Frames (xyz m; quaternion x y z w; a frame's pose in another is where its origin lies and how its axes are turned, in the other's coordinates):
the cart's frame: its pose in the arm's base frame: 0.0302 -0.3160 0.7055 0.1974 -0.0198 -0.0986 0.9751
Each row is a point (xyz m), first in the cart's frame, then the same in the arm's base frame.
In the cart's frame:
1: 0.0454 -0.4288 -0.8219
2: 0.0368 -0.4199 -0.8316
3: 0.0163 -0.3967 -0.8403
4: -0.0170 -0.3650 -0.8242
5: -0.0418 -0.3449 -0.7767
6: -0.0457 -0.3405 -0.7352
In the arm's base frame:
1: 0.0593 -0.3989 -0.2185
2: 0.0533 -0.3854 -0.2239
3: 0.0381 -0.3571 -0.2229
4: 0.0101 -0.3279 -0.1958
5: -0.0142 -0.3229 -0.1442
6: -0.0204 -0.3340 -0.1042

